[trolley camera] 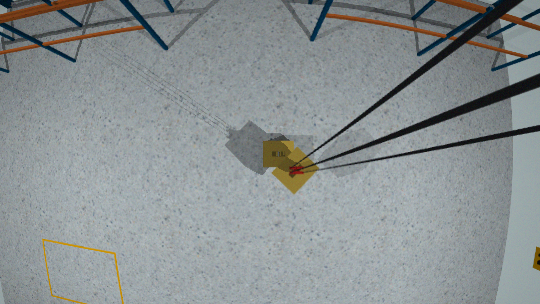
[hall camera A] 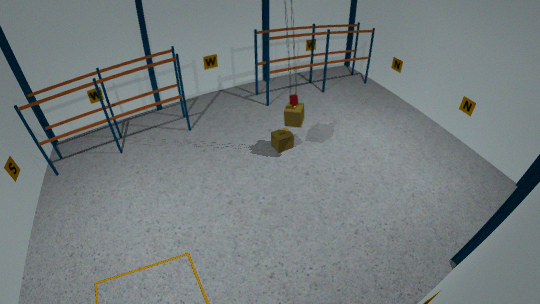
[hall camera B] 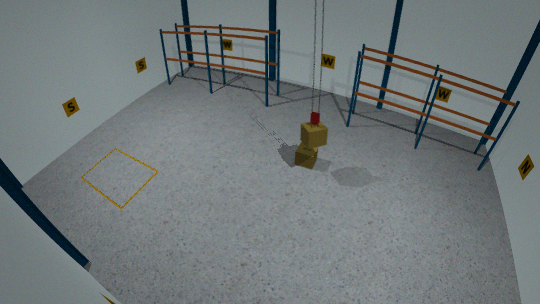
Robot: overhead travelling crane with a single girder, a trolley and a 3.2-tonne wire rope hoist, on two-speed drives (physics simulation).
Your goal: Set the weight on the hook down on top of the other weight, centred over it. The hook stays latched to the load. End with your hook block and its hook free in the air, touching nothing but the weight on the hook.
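My hook block [hall camera A: 294,100] [hall camera B: 315,118] [trolley camera: 296,170] is red, hangs on its ropes and is latched to the yellow hung weight [hall camera A: 294,116] [hall camera B: 314,135] [trolley camera: 294,185], which is in the air. The other weight [hall camera A: 282,142] [hall camera B: 306,158] [trolley camera: 271,156], also yellow, stands on the floor, partly in shadow. In the trolley view the hung weight lies to the lower right of the other weight, overlaps its lower right corner and is turned about an eighth of a turn to it. A narrow gap shows between them in hall camera A. The hook itself is too small to make out.
Two blue and orange racks stand along the W wall: one rack [hall camera A: 107,115] [hall camera B: 209,75] [trolley camera: 144,24] towards the S side, the other rack [hall camera A: 326,62] [hall camera B: 428,112] [trolley camera: 321,21] towards the N side. A yellow floor outline [hall camera A: 141,268] [hall camera B: 136,160] [trolley camera: 79,246] lies well away from both weights.
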